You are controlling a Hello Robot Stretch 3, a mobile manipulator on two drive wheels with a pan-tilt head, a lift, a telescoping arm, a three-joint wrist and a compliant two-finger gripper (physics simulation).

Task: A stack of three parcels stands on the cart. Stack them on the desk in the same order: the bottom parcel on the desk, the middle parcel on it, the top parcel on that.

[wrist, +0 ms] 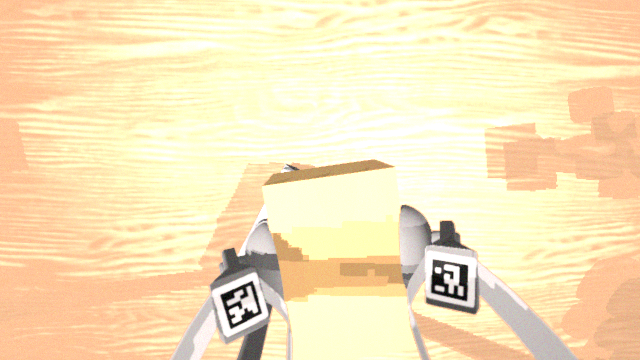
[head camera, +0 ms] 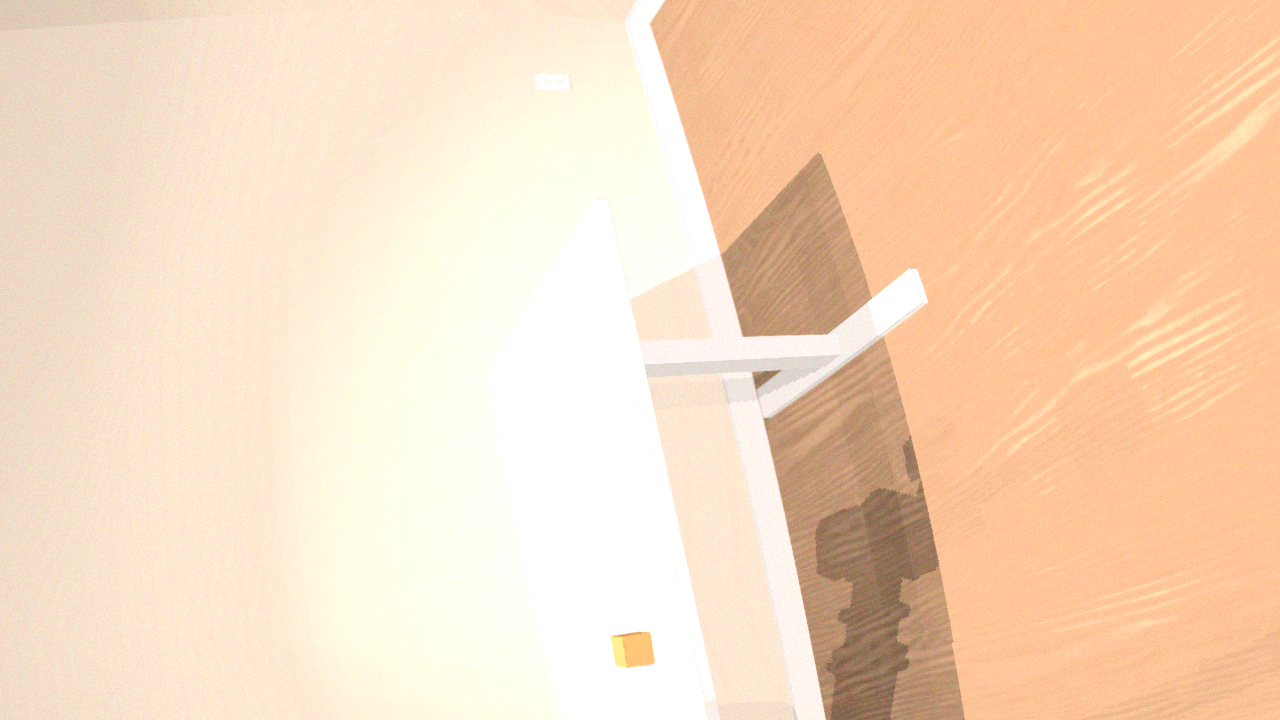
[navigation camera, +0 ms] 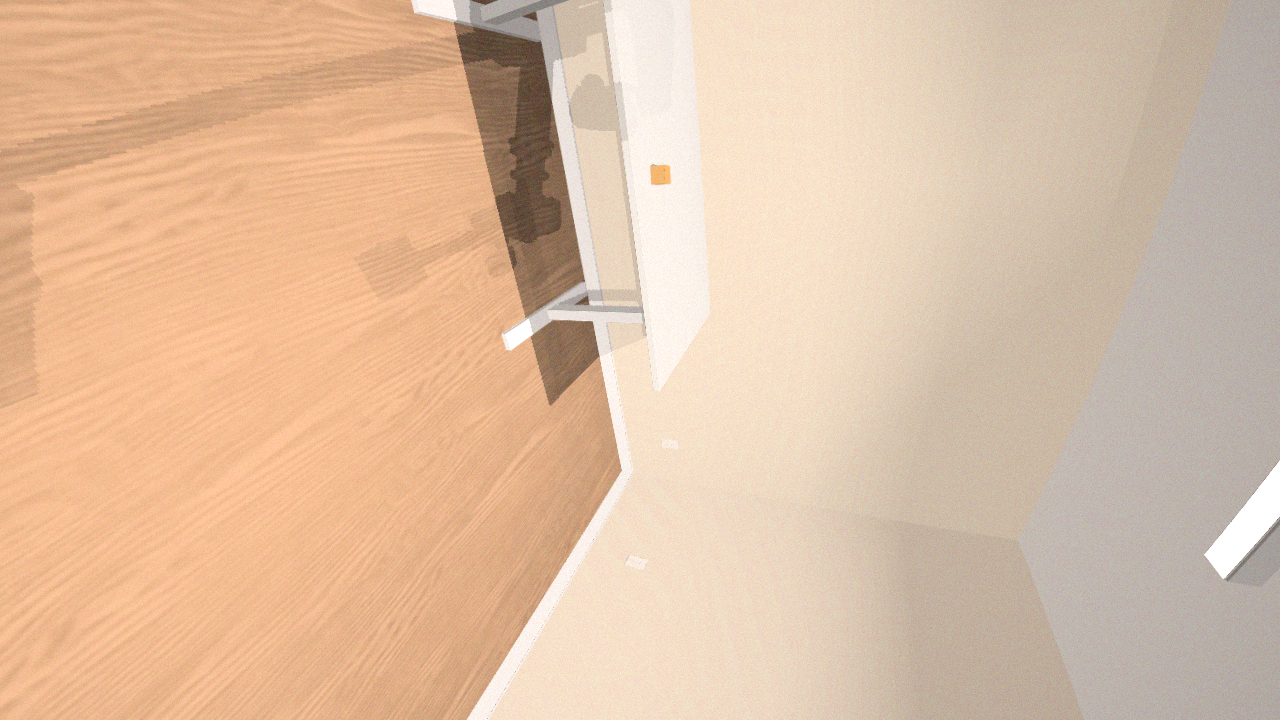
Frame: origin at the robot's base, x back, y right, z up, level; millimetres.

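Seen in the pictures: gripper, fingertip midpoint: [wrist: 338, 241].
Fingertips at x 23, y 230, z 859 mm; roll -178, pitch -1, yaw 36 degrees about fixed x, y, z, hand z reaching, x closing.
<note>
Pixels of each thing's top centre, then the offset from my fingertips to it. Level surfaces: height alone.
- yellow-tan parcel, top centre: [wrist: 341, 272] dx +3, dy -6, dz +27 mm
- orange parcel, top centre: [head camera: 618, 651] [navigation camera: 667, 174] dx -1308, dy -790, dz -89 mm
- white desk, surface height: dz -139 mm
- wooden floor, surface height: dz -859 mm
My gripper [wrist: 338, 241] is shut on a yellow-tan parcel [wrist: 337, 210] in the wrist view. The rounded fingertips press on its left and right sides, and wooden floor shows behind it. An orange parcel [head camera: 633, 650] [navigation camera: 660, 174] stands on the top of the white desk [head camera: 572, 447] [navigation camera: 675, 241], apart from the held parcel. The cart does not show in these views. The third parcel does not show either.
The desk stands along a beige wall [head camera: 358, 268] [navigation camera: 850, 268]. Its white leg and foot [head camera: 897, 300] [navigation camera: 520, 333] reach out over the wooden floor [head camera: 1074, 358] [navigation camera: 268, 447]. Shadows of the robot fall on the floor and below the desk.
</note>
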